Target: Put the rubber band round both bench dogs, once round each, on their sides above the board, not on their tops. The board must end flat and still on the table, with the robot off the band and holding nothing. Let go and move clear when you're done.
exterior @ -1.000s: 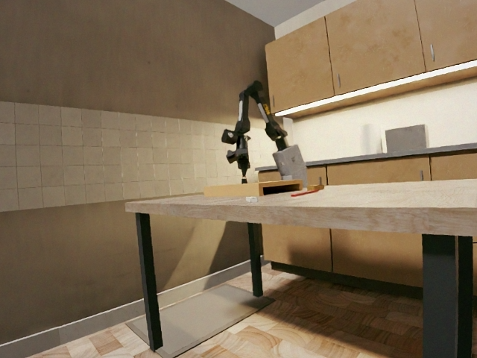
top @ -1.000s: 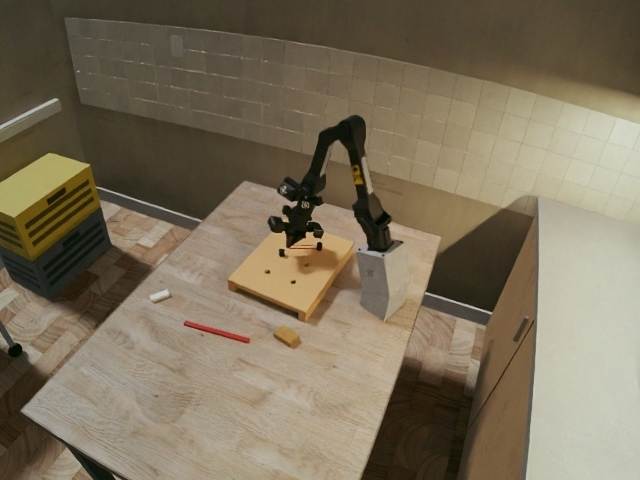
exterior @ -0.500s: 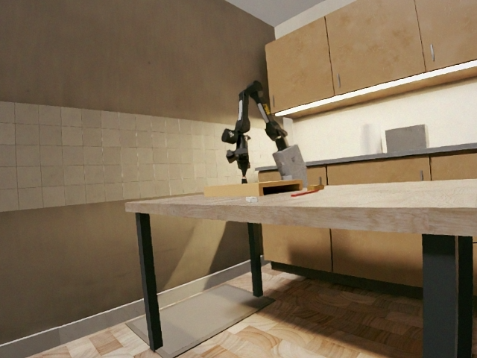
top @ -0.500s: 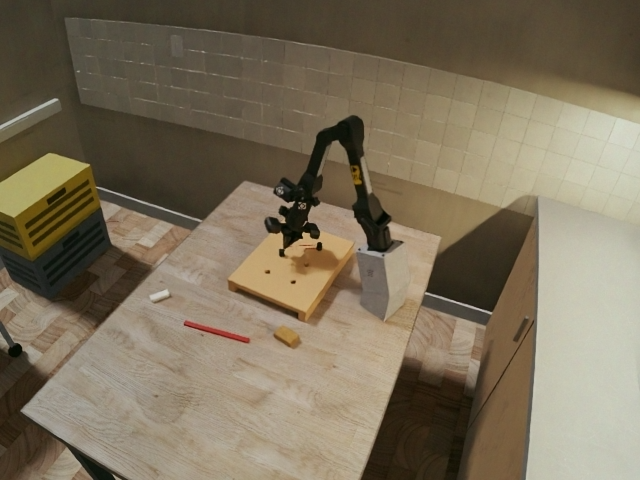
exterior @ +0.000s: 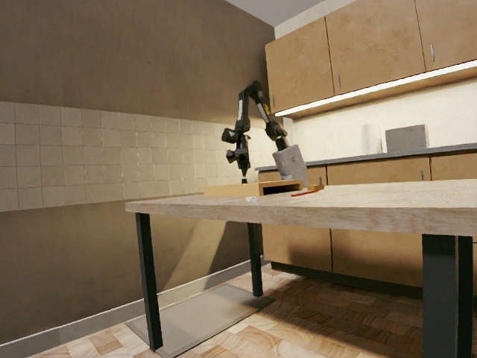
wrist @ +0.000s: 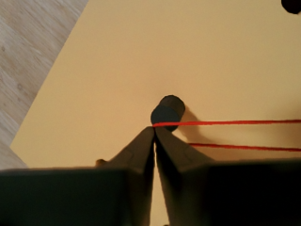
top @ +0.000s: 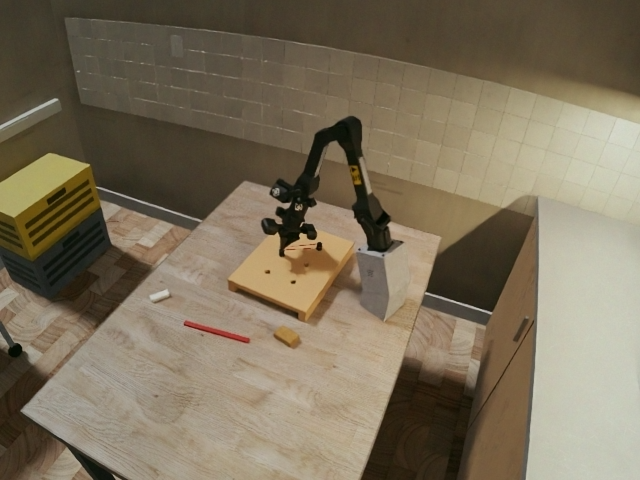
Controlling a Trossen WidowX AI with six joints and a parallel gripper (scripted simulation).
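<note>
The board lies 4 cm behind my hand and 9 cm below it. From my hand the other things lie so: red stick 2 cm ahead, 36 cm to the left, 11 cm below; white cylinder 26 cm ahead, 35 cm to the left, 11 cm below; tan block 17 cm behind, 27 cm to the left, 11 cm below.
</note>
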